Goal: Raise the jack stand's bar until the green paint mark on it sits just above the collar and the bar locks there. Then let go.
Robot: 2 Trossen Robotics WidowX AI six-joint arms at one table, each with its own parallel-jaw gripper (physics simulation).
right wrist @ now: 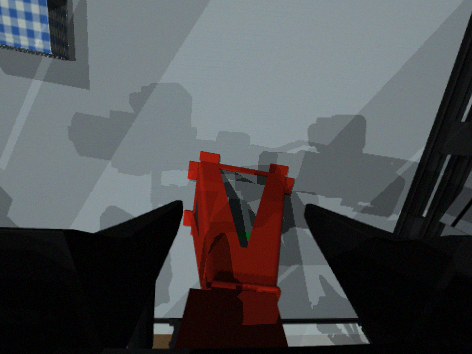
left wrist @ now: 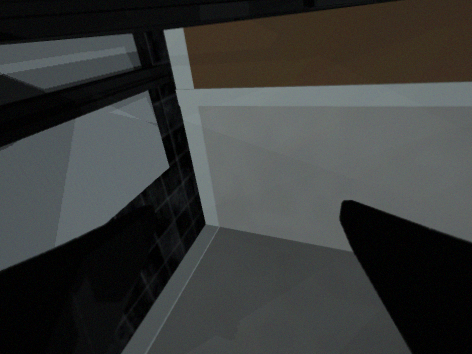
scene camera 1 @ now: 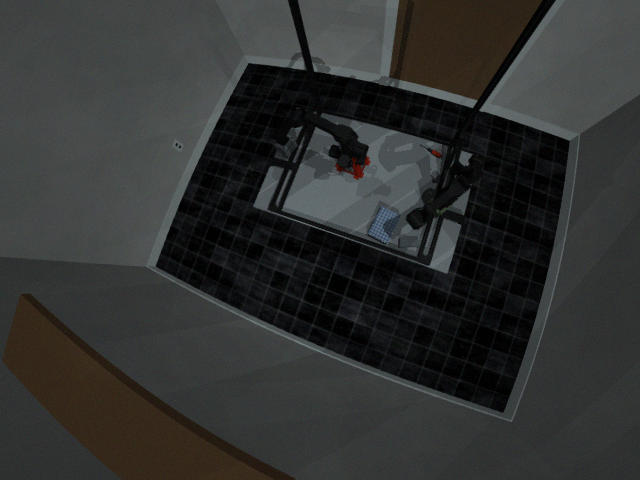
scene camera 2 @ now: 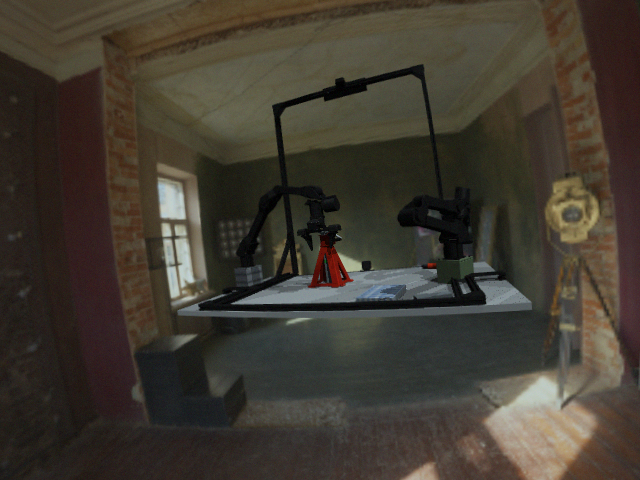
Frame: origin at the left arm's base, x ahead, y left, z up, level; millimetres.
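Where they show: left gripper, fingertip midpoint: [left wrist: 247,212] [scene camera 2: 466,228]; right gripper, fingertip midpoint: [right wrist: 245,208] [scene camera 2: 321,249]; left arm's base, origin of the base link: [scene camera 2: 454,258]; right arm's base, origin of the base link: [scene camera 1: 282,140] [scene camera 2: 247,266].
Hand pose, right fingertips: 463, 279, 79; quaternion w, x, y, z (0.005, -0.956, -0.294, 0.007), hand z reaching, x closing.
Note:
Things, the pixels of their centre, and the offset from my right fingertips, as dx, dy, dz.
- green paint mark, body centre: [right wrist: 239,241] +45, -60, -60
- blue-and-white checked flat item, body centre: [scene camera 2: 382,294] [scene camera 1: 384,225] -369, +28, -153
- red-handled screwdriver, body centre: [scene camera 2: 425,266] [scene camera 1: 430,150] -175, -486, -152
The red jack stand [scene camera 1: 358,169] [scene camera 2: 331,268] [right wrist: 257,260] stands upright on the table. Its bar shows dark through the opening between the legs in the right wrist view, with a small piece of the green paint mark [right wrist: 248,236] low in that opening. A dark red part of the stand at the bottom of that view is close to the camera. The collar cannot be made out clearly. My right gripper [scene camera 2: 324,243] [right wrist: 245,208] is open around the upper stand, a finger on each side, with gaps beside the red body. My left gripper [left wrist: 247,212] is open and empty, away from the stand.
A blue-and-white checked flat item [scene camera 1: 384,224] [scene camera 2: 383,292] [right wrist: 25,25] lies near the front of the table. A red-handled screwdriver [scene camera 1: 435,152] [scene camera 2: 429,265] lies at the back right, near the left arm. A black frame rail [scene camera 1: 330,229] [scene camera 2: 336,306] runs along the table's front edge.

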